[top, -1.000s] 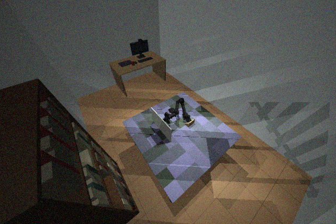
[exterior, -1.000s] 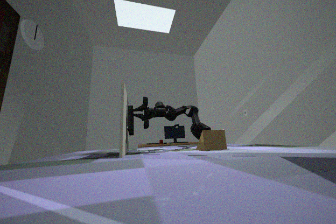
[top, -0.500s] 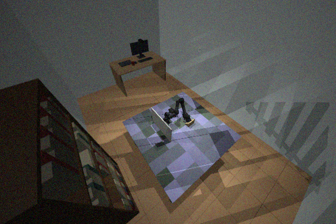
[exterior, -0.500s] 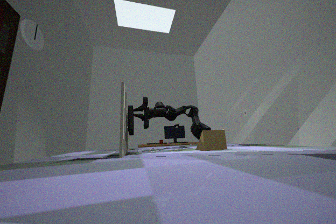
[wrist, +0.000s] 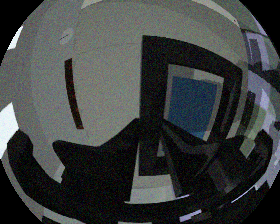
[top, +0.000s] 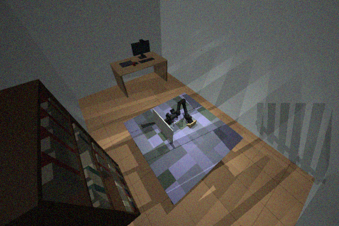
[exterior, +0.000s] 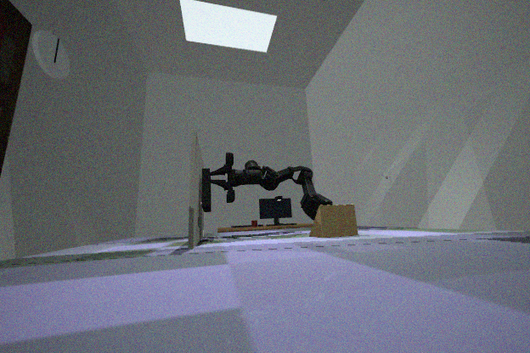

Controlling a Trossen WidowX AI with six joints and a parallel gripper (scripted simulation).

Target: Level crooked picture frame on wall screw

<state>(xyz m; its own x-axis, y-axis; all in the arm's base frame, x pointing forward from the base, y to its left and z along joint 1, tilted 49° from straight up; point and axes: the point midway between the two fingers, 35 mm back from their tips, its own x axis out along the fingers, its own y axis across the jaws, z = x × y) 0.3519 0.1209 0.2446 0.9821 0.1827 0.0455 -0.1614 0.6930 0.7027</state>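
My gripper tip is now 50 mm above the dark picture frame, 10 mm to the right of it and 10 mm short of it. The rest, counted from my gripper tip: wall panel 70 mm below, 20 mm ahead.
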